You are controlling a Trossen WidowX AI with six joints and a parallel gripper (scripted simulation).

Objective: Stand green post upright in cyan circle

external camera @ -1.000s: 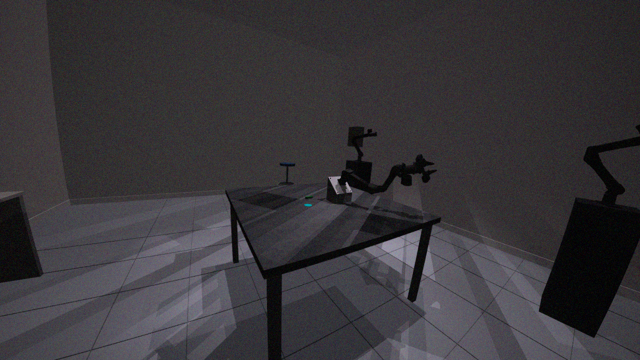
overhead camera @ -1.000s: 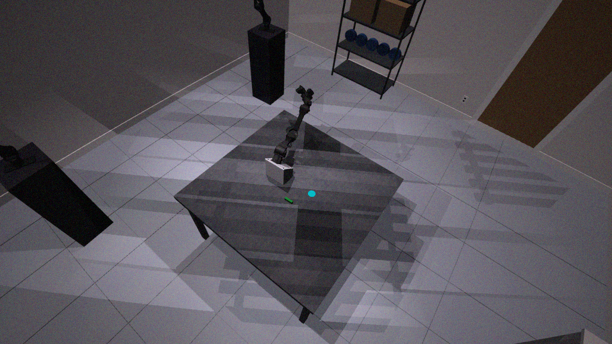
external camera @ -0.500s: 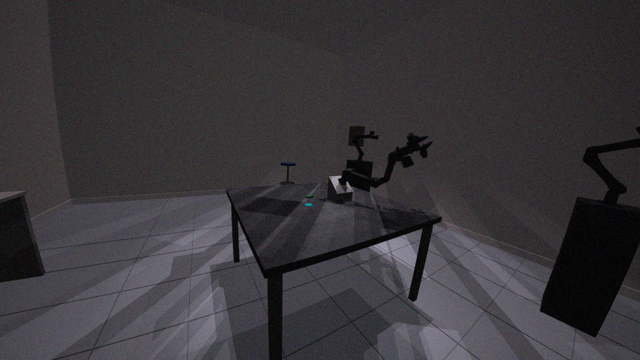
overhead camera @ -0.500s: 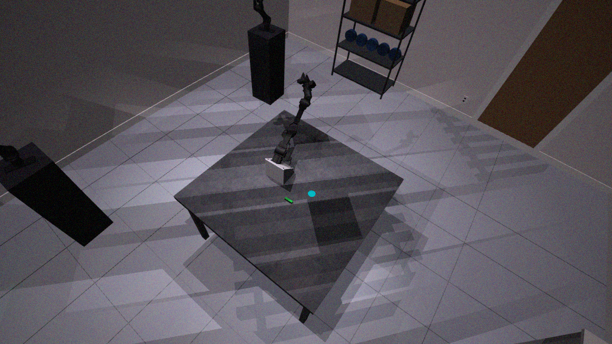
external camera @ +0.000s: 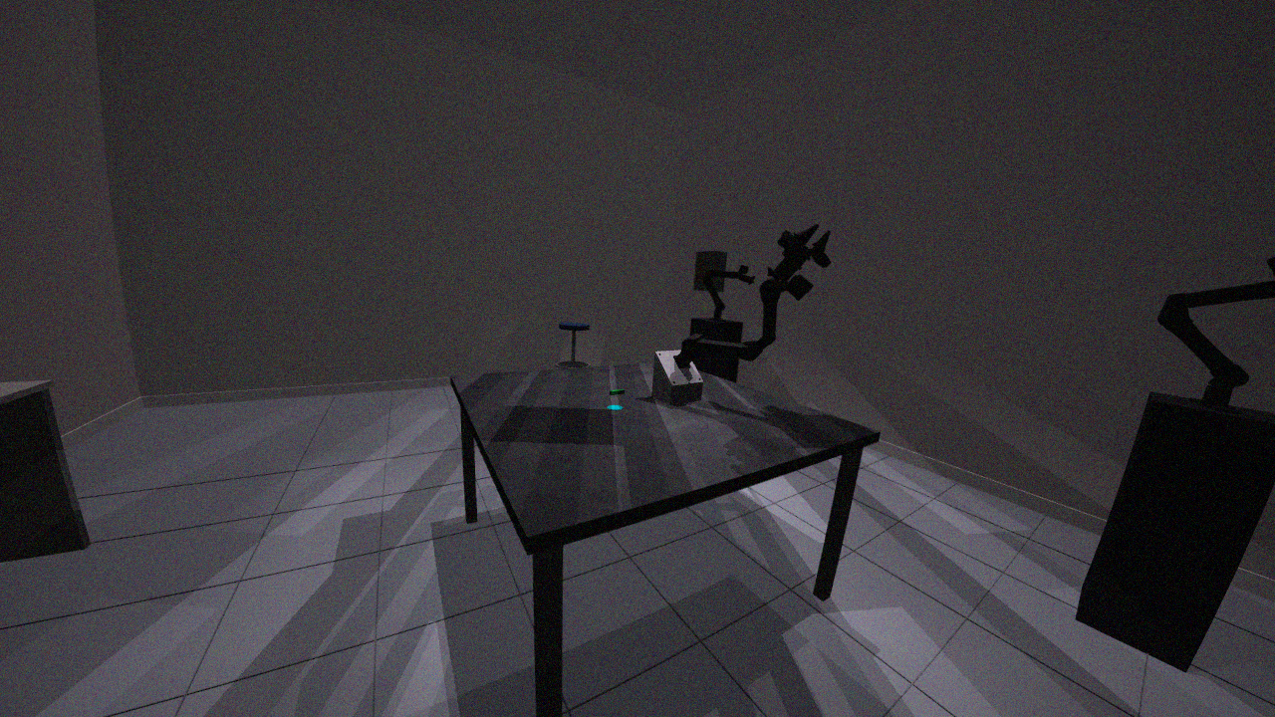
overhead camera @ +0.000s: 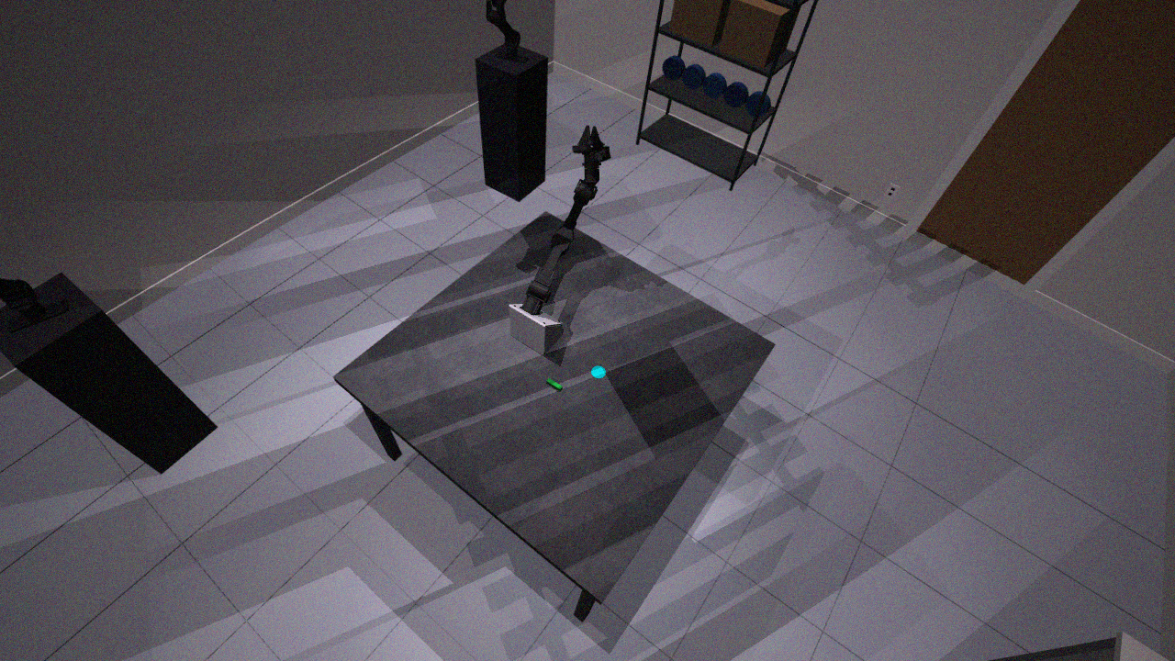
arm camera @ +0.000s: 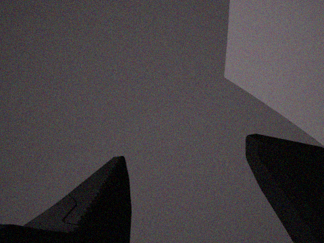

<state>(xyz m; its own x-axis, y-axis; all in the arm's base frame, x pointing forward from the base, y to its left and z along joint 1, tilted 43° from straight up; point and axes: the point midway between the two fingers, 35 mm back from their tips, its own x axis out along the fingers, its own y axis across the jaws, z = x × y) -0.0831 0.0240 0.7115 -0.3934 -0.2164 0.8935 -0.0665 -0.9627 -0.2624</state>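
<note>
Right now my gripper tip is 33 cm short of the green post, 66 cm to the left of it and 68 cm above it. Also, from my gripper tip: cyan circle (43 cm ahead, 50 cm to the right, 69 cm below).
</note>
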